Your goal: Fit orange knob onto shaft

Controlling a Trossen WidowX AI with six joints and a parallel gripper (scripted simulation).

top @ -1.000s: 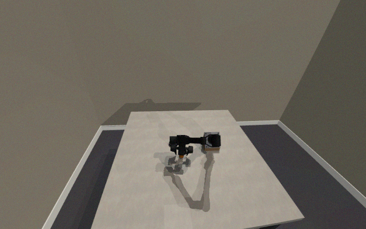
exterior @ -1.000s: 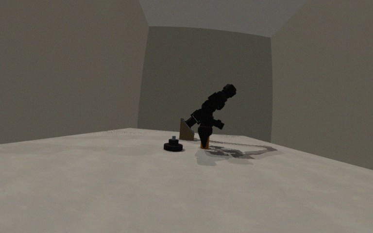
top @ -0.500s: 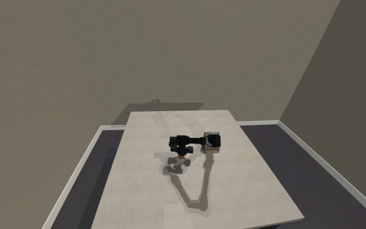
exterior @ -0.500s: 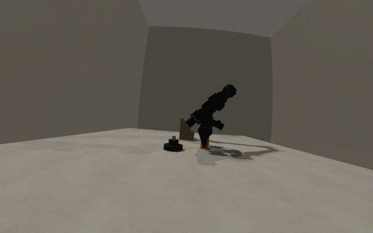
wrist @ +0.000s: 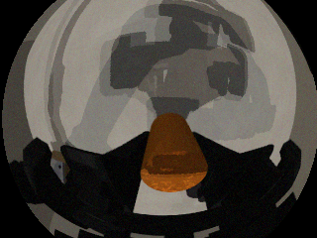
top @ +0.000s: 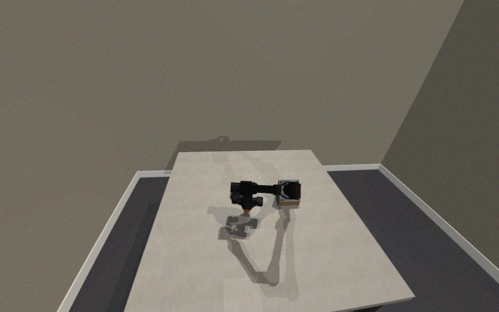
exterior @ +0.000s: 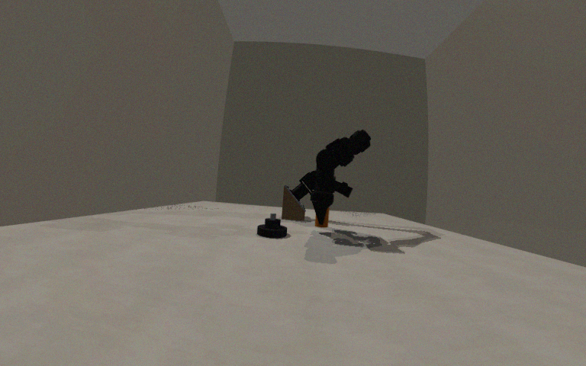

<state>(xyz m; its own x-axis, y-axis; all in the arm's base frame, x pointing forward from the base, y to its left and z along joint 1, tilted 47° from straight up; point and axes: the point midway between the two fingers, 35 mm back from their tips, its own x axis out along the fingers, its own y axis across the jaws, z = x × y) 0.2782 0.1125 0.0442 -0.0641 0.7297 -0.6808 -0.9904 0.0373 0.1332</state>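
Right now my gripper tip is 7 cm short of the black round pedestal and 14 cm to the left of it. The rest, counted from my gripper tip: orange knob: 3 cm above.
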